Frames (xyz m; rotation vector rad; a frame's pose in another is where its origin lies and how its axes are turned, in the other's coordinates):
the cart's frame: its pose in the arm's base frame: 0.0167 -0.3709 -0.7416 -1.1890 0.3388 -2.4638
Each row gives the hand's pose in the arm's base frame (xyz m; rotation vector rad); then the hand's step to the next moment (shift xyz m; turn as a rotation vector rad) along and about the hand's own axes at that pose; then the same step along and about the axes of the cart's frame.
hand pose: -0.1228 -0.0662 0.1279 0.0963 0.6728 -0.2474
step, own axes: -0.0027 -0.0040 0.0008 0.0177 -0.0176 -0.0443
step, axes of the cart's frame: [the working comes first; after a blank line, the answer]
step, axes of the arm's base frame: -0.0026 -0.0035 0.0023 -0.0180 -0.0130 -0.0458

0.0046 0.0017 -0.0005 -0.0160 0.0246 -0.0415
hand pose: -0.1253 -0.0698 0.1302 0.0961 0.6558 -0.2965
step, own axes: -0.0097 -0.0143 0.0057 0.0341 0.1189 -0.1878
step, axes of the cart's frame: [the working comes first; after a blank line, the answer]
step, axes of the arm's base frame: -0.0083 -0.0123 0.0105 -0.0486 0.1391 -0.1699

0.0174 0.0052 0.0005 -0.1516 -0.0728 -0.1493
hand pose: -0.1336 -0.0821 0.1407 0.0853 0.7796 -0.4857
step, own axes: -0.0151 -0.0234 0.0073 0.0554 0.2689 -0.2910
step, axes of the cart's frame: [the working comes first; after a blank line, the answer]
step, axes of the arm's base frame: -0.0149 -0.0167 0.0181 -0.0356 0.2897 -0.2736

0.0284 0.0048 0.0001 -0.2972 -0.1661 -0.2101
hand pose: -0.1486 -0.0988 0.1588 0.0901 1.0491 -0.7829
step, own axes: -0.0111 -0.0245 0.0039 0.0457 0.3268 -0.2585
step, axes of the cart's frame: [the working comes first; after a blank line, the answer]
step, axes of the arm's base frame: -0.0151 -0.0136 0.0180 0.0218 0.3235 -0.2657

0.0271 0.0020 -0.0002 -0.3391 -0.1861 -0.1616
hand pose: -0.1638 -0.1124 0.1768 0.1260 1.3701 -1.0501
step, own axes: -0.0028 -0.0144 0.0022 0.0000 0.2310 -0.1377
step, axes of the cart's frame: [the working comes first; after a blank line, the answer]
step, axes of the arm's base frame: -0.0076 -0.0081 0.0099 0.0532 0.2176 -0.1488

0.0147 0.0018 0.0005 -0.2292 -0.1273 -0.0600
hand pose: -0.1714 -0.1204 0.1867 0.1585 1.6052 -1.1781
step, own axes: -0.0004 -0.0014 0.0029 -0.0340 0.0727 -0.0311
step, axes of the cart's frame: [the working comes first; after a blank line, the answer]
step, axes of the arm's base frame: 0.0012 -0.0027 0.0014 0.0387 0.0746 -0.0188

0.0014 0.0022 0.0019 -0.0677 -0.0509 0.0153
